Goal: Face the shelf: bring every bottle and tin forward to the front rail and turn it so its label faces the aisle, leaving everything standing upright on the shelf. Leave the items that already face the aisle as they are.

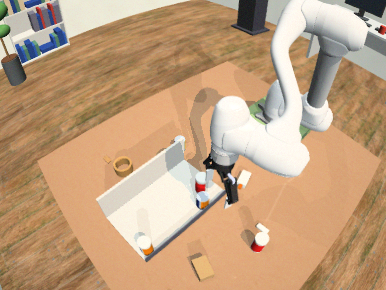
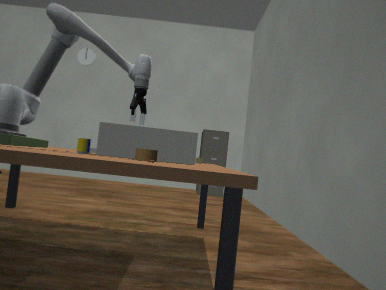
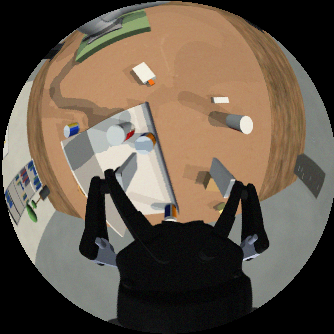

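Where they show: gripper, between the fingertips: (image 1: 218, 193) (image 2: 137, 122) (image 3: 174, 162); arm's base, origin of its link: (image 1: 274, 118).
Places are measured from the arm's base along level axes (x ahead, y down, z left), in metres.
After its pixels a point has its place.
The white shelf (image 1: 140, 181) {x 0.855, y -0.035, z -0.100 m} (image 2: 150, 142) {x 0.844, y -0.035, z -0.113 m} has a dark front rail (image 1: 185, 226) {x 0.824, y 0.018, z 0.178 m} (image 3: 162, 157) {x 0.757, y 0.024, z 0.172 m}. A red tin with a white lid (image 1: 200, 185) {x 0.661, y -0.034, z 0.083 m} (image 3: 117, 135) {x 0.641, y -0.059, z 0.075 m} stands upright, set back from the rail. Beside it, nearer the rail, stands a blue-and-orange tin (image 1: 202, 201) {x 0.707, y -0.029, z 0.149 m} (image 3: 145, 143) {x 0.685, y -0.030, z 0.139 m}. Another blue-and-orange tin (image 1: 145, 245) {x 1.018, y -0.056, z 0.177 m} (image 3: 170, 212) {x 0.989, y -0.022, z 0.167 m} stands at the far end by the rail. Which way the labels face is hard to tell. My gripper (image 1: 219, 191) {x 0.694, y -0.161, z 0.214 m} (image 2: 137, 119) {x 0.694, y -0.161, z 0.214 m} (image 3: 174, 162) {x 0.694, y -0.161, z 0.214 m} is open and empty, above the shelf's height.
A yellow-and-blue tin (image 1: 180, 143) (image 2: 83, 145) {x 0.557, y 0.016, z -0.231 m} (image 3: 71, 130) {x 0.558, y -0.002, z -0.179 m} stands behind the shelf, near a wooden ring (image 1: 117, 172) {x 0.904, y 0.016, z -0.250 m} (image 2: 146, 155) {x 0.868, y 0.030, z -0.318 m}. In front are a red, white-lidded tin (image 1: 259, 243) {x 0.676, y -0.045, z 0.453 m} (image 3: 240, 123) {x 0.649, y -0.045, z 0.421 m}, a tan block (image 1: 202, 268) {x 0.899, y 0.004, z 0.372 m}, and a small white block (image 1: 262, 228) {x 0.573, y 0.041, z 0.403 m} (image 3: 220, 100) {x 0.575, y 0.041, z 0.401 m}. A white box (image 1: 244, 178) {x 0.447, y 0.025, z 0.162 m} (image 3: 144, 72) {x 0.449, y 0.026, z 0.161 m} lies near the shelf's end.
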